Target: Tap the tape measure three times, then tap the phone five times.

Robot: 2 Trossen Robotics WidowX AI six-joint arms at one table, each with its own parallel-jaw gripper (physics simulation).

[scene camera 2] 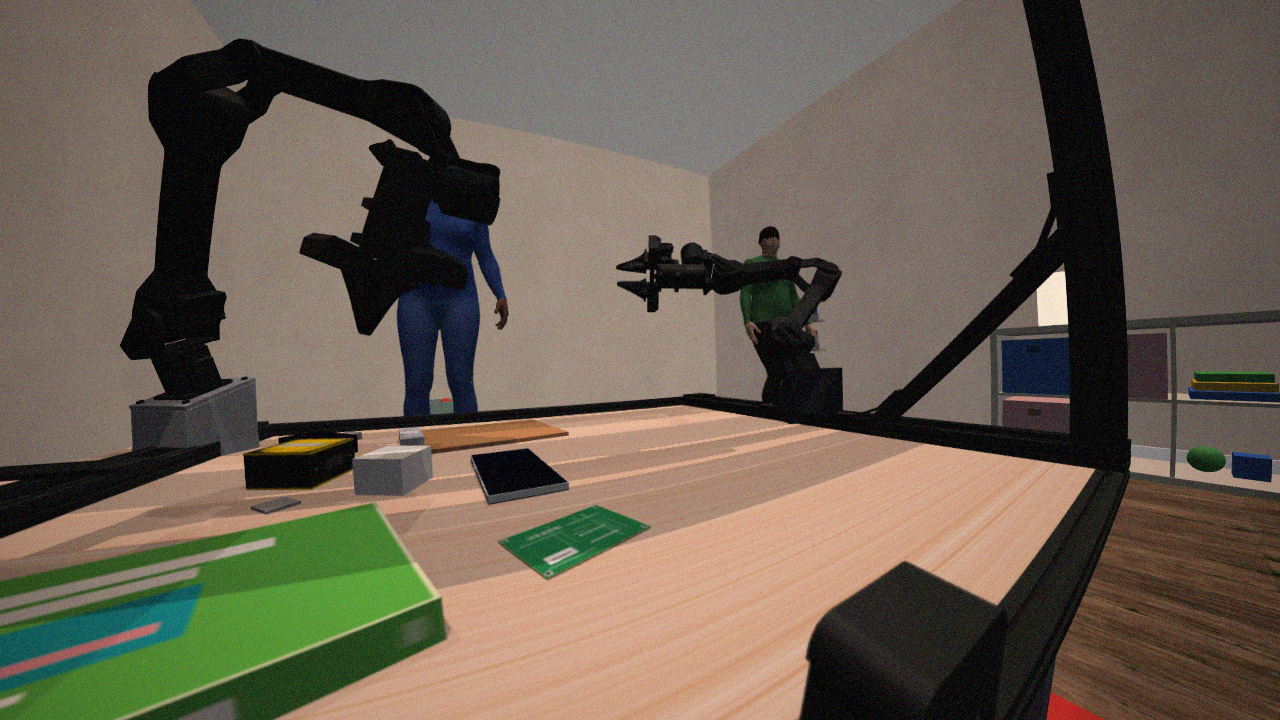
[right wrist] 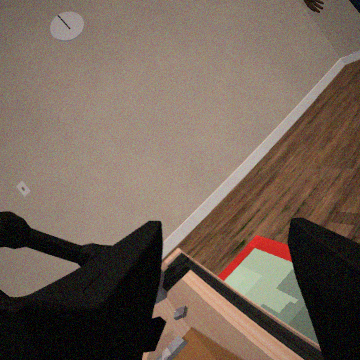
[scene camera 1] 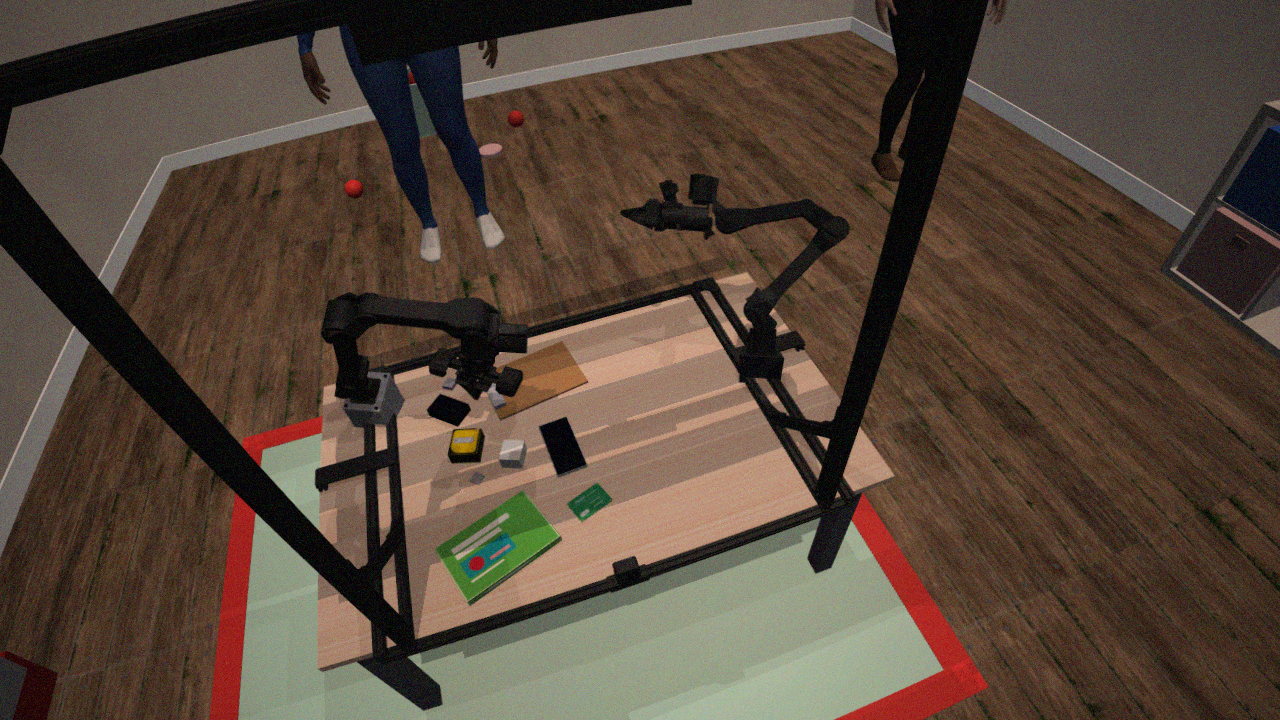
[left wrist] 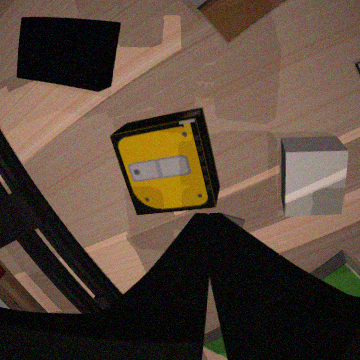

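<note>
The yellow and black tape measure (scene camera 1: pixel 465 444) (scene camera 2: pixel 299 463) (left wrist: pixel 162 172) lies flat on the left part of the table. The phone (scene camera 1: pixel 562 445) (scene camera 2: pixel 519 474), a thin dark slab with a silver edge, lies face up, with a light grey block between it and the tape measure. My left gripper (scene camera 1: pixel 475 394) (scene camera 2: pixel 364 332) (left wrist: pixel 206 225) is shut and empty, pointing down well above the table; in the left wrist view its tips appear just below the tape measure. My right gripper (scene camera 1: pixel 623 213) (scene camera 2: pixel 619 277) (right wrist: pixel 226 231) is partly open and empty, held level high up, far from both objects.
The light grey block (scene camera 1: pixel 512 454) (scene camera 2: pixel 393 469) (left wrist: pixel 315 182) stands beside the tape measure. A black block (scene camera 1: pixel 448 410) (left wrist: pixel 67 52) and brown board (scene camera 1: pixel 550 376) (scene camera 2: pixel 501 435) lie behind. A green circuit board (scene camera 1: pixel 589 502) (scene camera 2: pixel 572 540) and green box (scene camera 1: pixel 532 519) (scene camera 2: pixel 340 573) lie nearer the front.
</note>
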